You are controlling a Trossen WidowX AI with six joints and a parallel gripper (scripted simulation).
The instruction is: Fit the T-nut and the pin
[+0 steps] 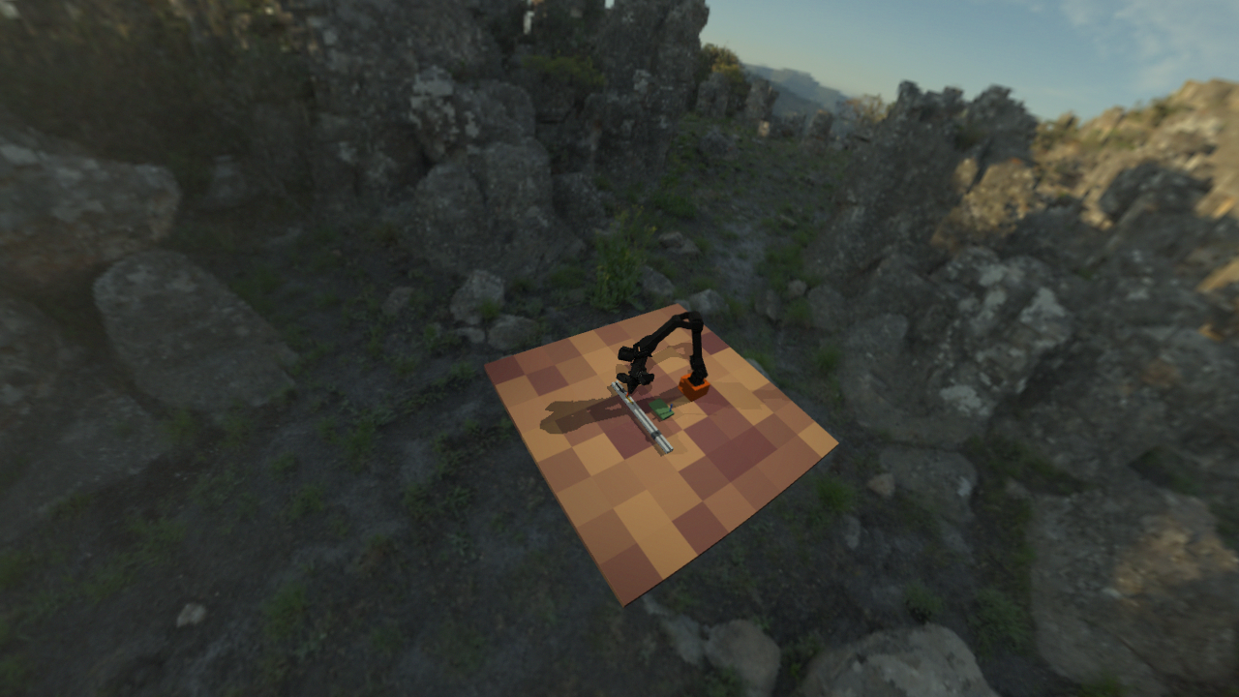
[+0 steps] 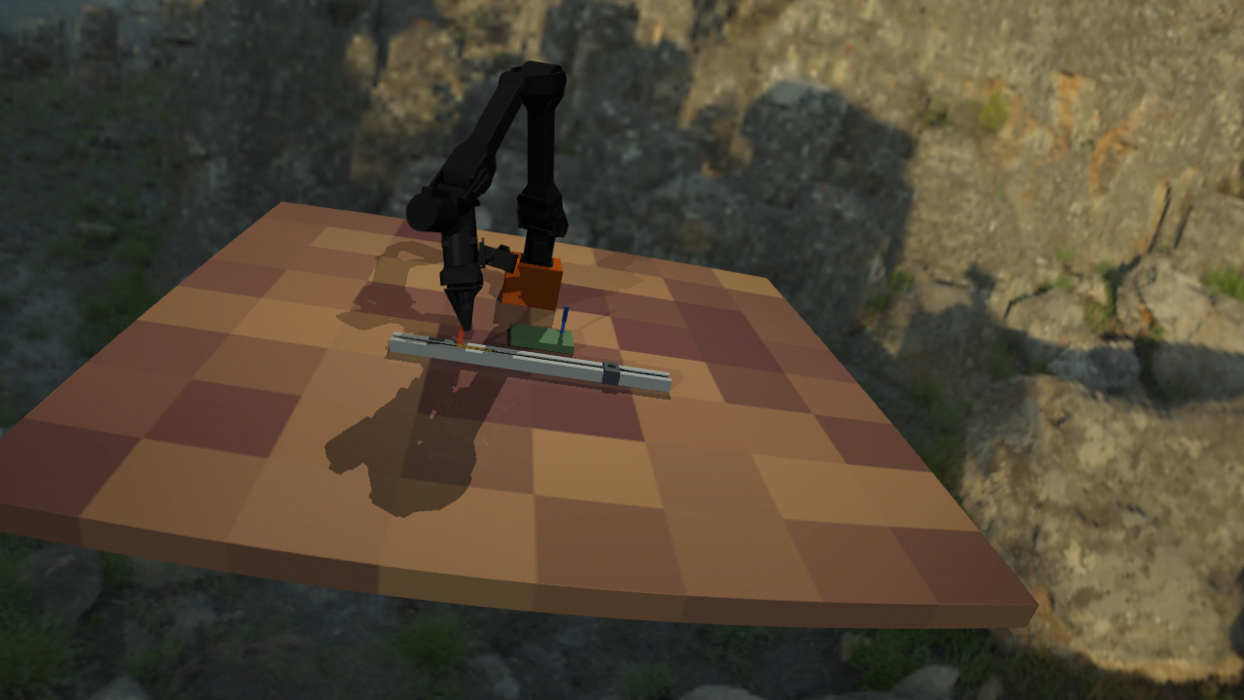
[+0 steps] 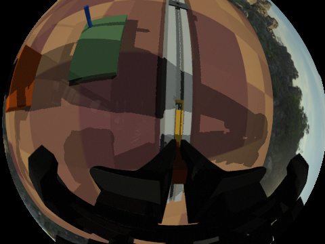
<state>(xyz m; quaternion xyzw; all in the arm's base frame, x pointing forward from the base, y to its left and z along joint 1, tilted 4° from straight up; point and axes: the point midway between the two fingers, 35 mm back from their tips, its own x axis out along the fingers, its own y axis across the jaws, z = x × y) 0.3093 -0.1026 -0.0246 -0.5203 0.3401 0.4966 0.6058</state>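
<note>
Right now my gripper tip is 20 mm to the right of the brass T-nut. From my gripper tip the other things lie so: green tray (120 mm behind, 140 mm to the left, 40 mm below); then blue pin (130 mm behind, 160 mm to the left, 20 mm below).
</note>
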